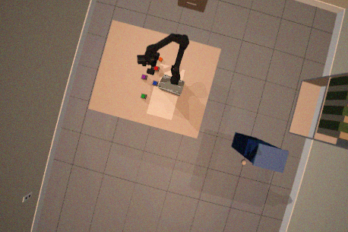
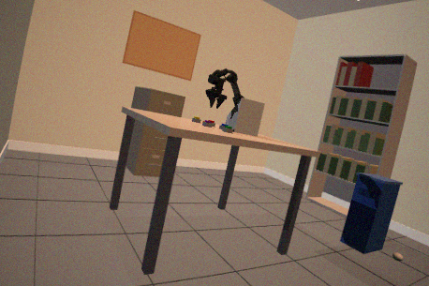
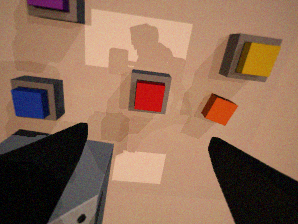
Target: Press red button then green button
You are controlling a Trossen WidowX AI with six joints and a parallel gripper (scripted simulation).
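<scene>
My gripper tip is now 10 cm above the red button. Round my gripper tip: purple button (10 cm ahead, 10 cm to the left, 10 cm below); small orange block (3 cm behind, 10 cm to the right, 12 cm below); yellow button (4 cm ahead, 12 cm to the right, 10 cm below).
</scene>
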